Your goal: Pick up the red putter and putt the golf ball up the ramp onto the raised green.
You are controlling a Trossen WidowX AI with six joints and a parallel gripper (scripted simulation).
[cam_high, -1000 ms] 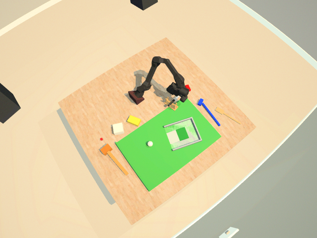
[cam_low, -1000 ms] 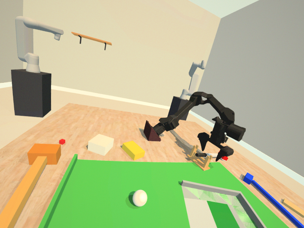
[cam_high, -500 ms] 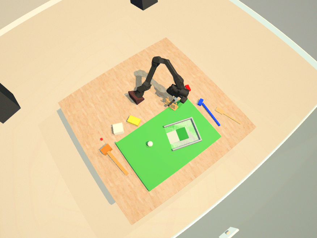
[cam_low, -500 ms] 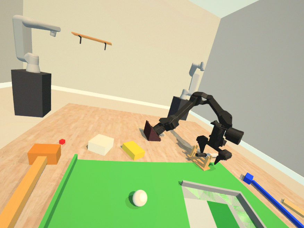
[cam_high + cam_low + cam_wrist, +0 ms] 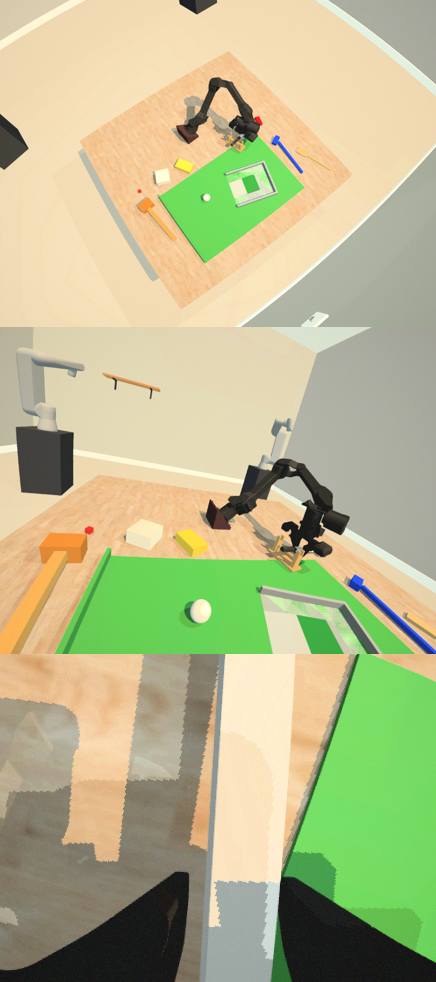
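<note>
Right now my gripper tip is 410 mm to the left of the yellow block and 100 mm past it. From my gripper tip the other things lie so: blue putter 280 mm ahead, 100 mm to the left; green mat 320 mm to the right, 220 mm ahead, 10 mm below; red putter 30 mm to the left, 20 mm above.
</note>
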